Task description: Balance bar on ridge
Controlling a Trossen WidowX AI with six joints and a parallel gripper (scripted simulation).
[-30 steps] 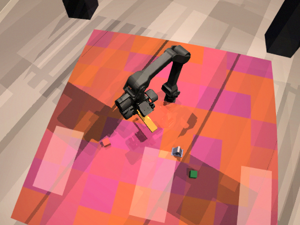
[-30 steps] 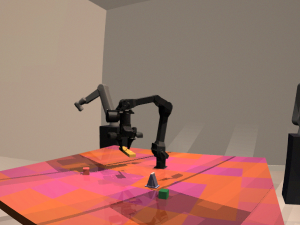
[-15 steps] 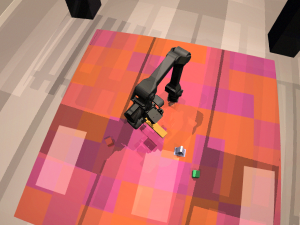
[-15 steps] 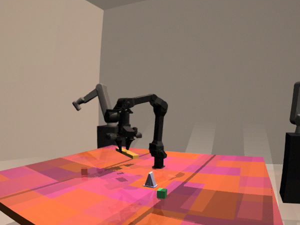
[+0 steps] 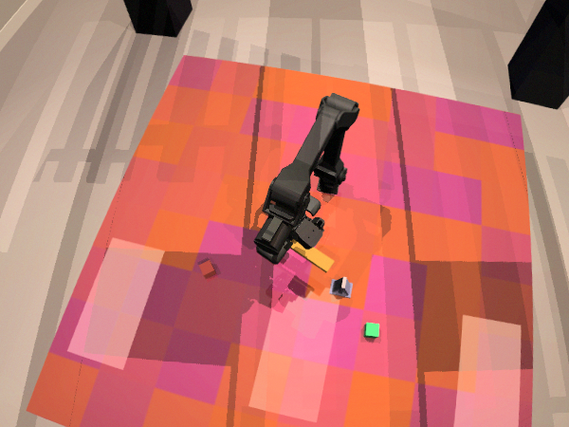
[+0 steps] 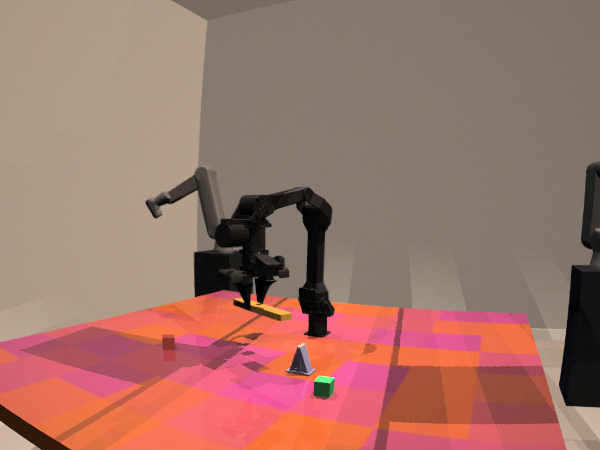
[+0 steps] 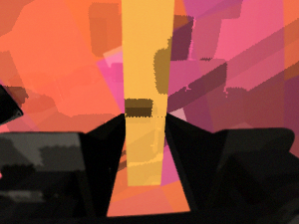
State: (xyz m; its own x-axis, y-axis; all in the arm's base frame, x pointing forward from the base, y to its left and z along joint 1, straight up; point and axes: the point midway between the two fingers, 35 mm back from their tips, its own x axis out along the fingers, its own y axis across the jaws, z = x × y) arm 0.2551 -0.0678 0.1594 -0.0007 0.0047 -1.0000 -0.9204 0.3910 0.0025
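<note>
My gripper tip is 1 cm short of the yellow bar and 3 cm to the right of it. Round my gripper tip: green cube: 16 cm ahead, 26 cm to the left, 11 cm below; then small red cube: 10 cm ahead, 21 cm to the right, 11 cm below.
</note>
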